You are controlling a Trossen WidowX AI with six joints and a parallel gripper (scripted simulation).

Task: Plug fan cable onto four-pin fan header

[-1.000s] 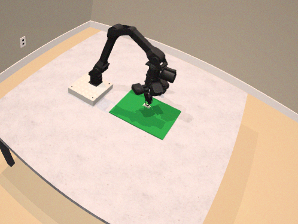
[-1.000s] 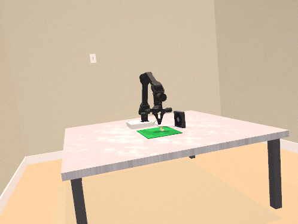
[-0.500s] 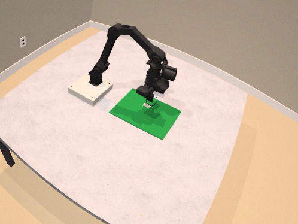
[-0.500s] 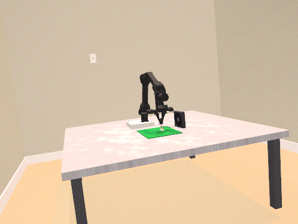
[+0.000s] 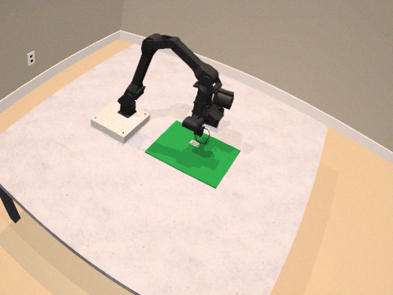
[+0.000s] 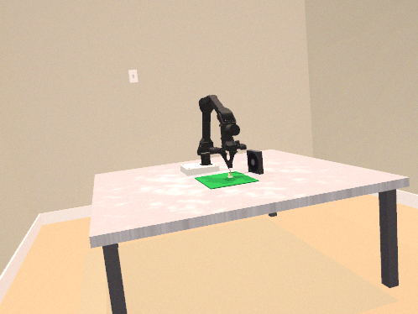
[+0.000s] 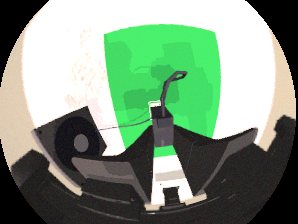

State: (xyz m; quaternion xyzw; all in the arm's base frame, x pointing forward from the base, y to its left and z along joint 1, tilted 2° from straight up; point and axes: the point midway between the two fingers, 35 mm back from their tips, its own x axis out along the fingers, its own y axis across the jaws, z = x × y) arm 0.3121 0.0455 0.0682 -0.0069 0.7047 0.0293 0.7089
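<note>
My gripper tip is now 20 mm short of the green board, 40 mm to the left of it and 80 mm above it. Round my gripper tip: black fan 30 mm behind, 150 mm to the left, 10 mm below; then dark fan plug 10 mm ahead, 10 mm above.
</note>
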